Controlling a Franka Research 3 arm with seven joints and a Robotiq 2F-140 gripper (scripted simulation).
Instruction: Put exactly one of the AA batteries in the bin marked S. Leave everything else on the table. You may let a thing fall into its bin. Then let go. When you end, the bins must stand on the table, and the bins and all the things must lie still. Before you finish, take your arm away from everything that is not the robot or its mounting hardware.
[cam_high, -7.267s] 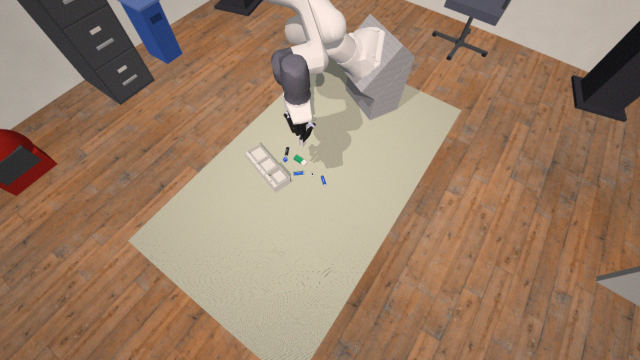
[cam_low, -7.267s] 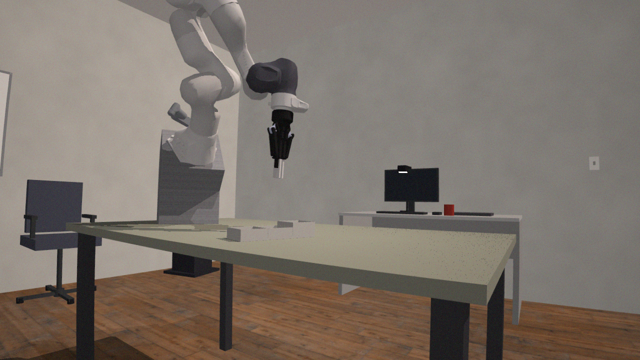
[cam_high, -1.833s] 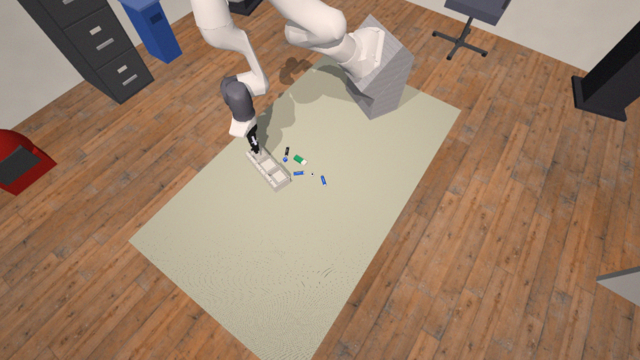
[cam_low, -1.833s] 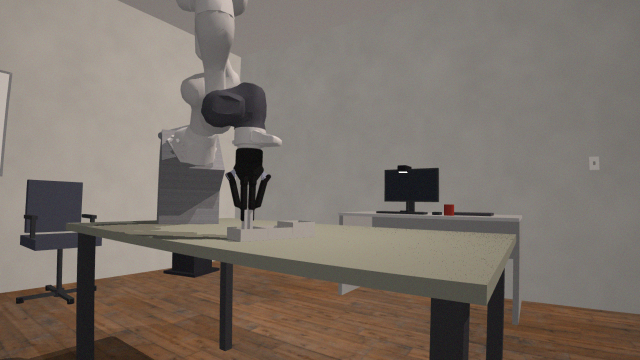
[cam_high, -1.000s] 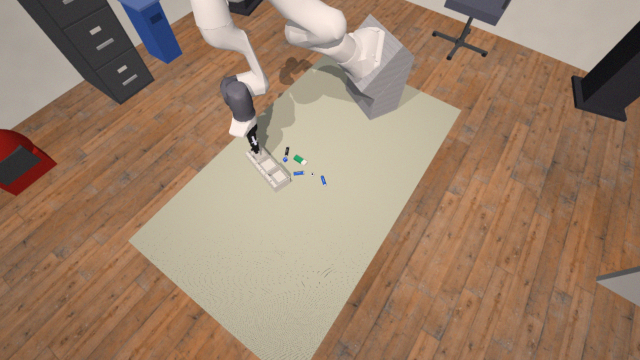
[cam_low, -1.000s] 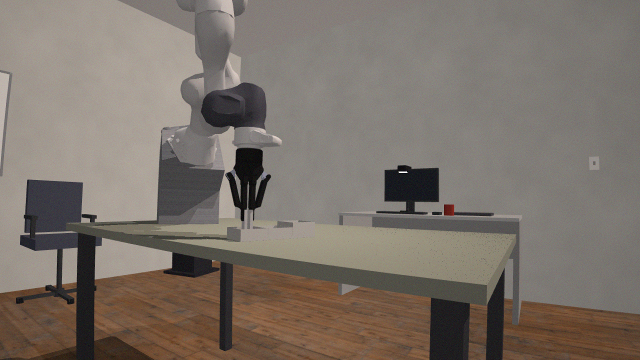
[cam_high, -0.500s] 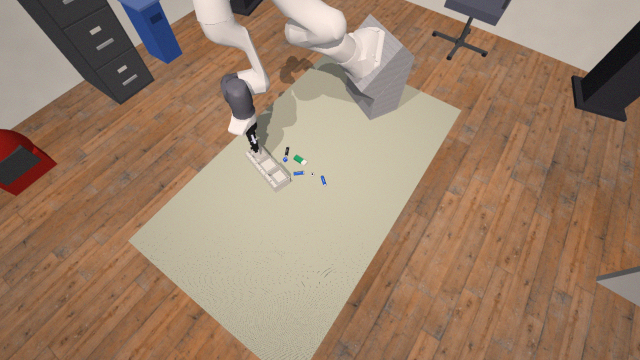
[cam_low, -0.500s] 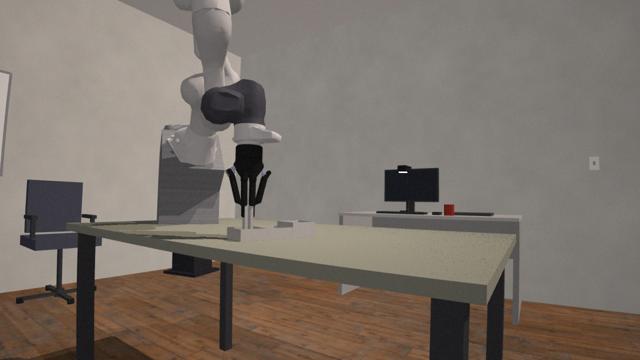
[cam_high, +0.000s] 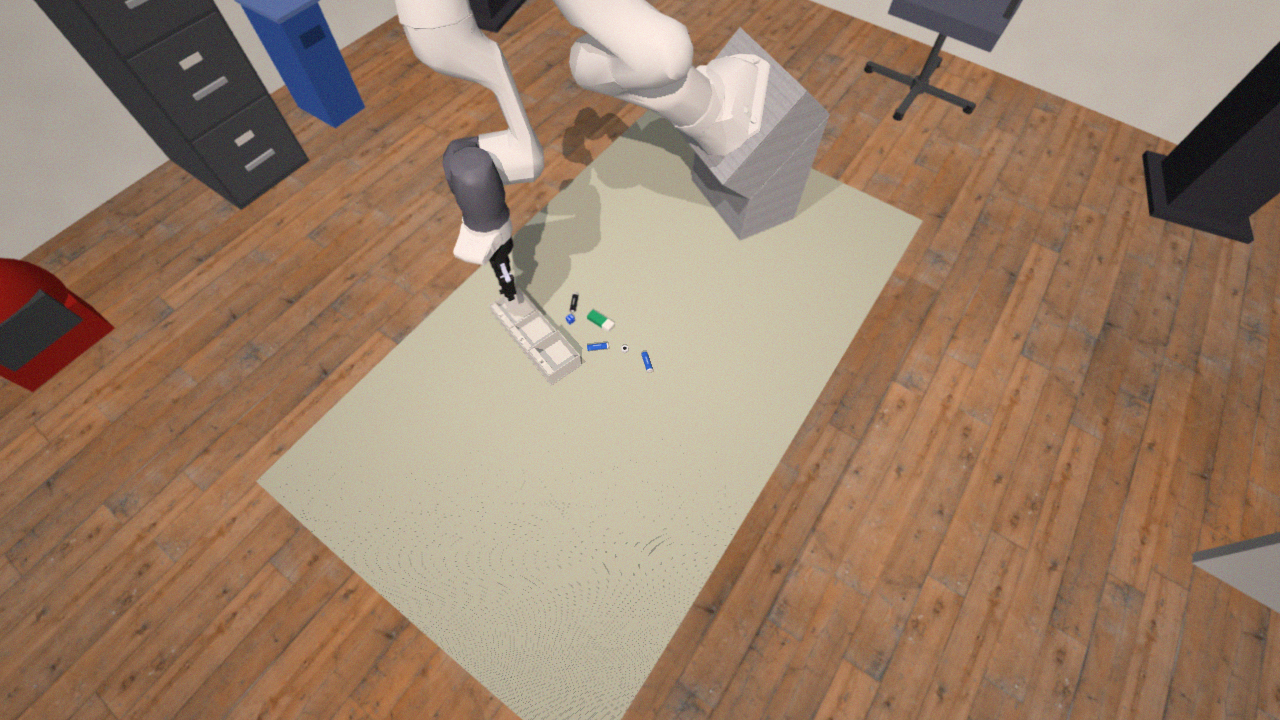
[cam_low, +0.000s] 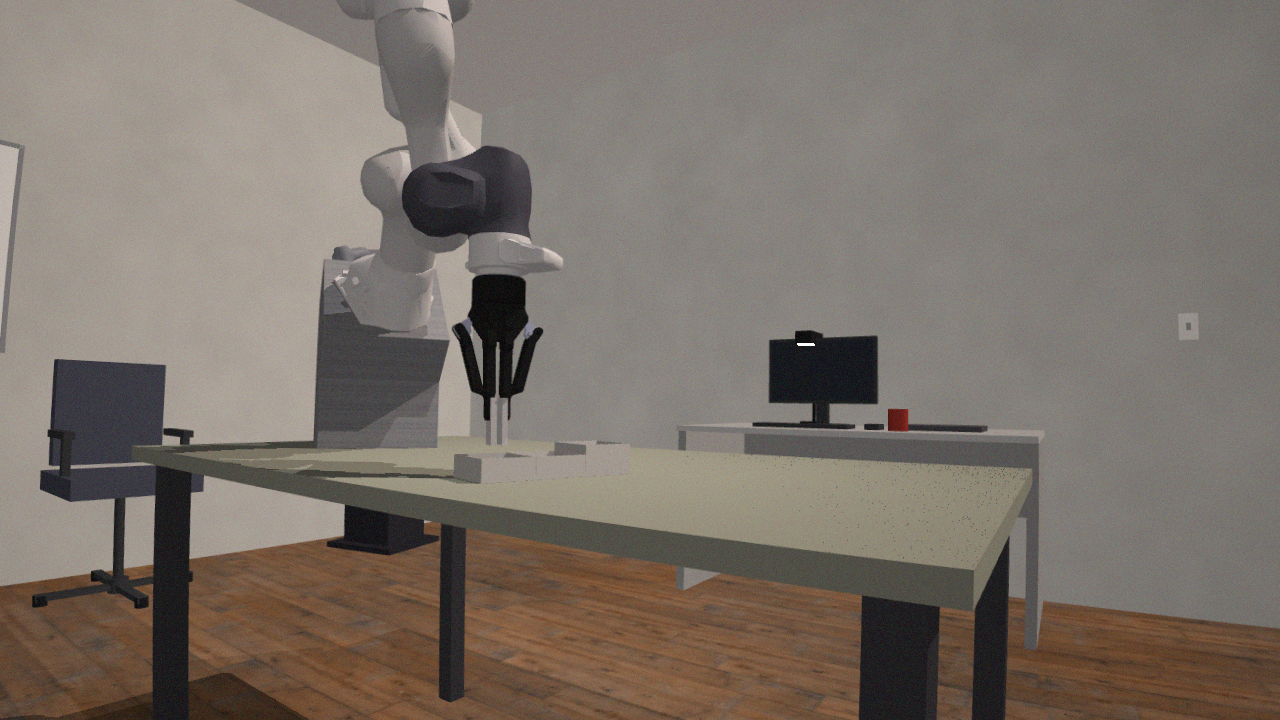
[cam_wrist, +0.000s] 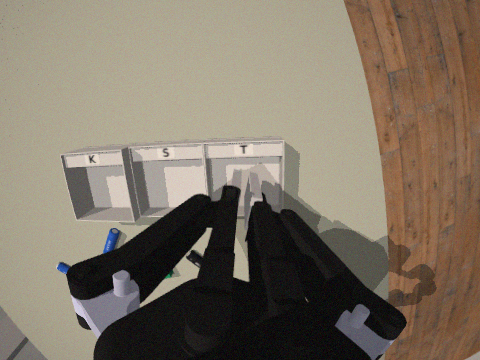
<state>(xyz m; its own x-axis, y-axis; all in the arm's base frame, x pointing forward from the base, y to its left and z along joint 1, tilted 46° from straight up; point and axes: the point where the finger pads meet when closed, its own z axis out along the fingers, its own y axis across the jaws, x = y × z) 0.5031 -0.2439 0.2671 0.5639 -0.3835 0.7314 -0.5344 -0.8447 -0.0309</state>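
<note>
Right now the bin tray is 7 cm to the left of my hand, 6 cm below it and 4 cm ahead of it. Also, from my hand: black AA battery: 12 cm to the left, 8 cm behind, 7 cm below; white ring: 28 cm to the left, 8 cm below; blue die: 13 cm to the left, 7 cm below, 3 cm behind.
</note>
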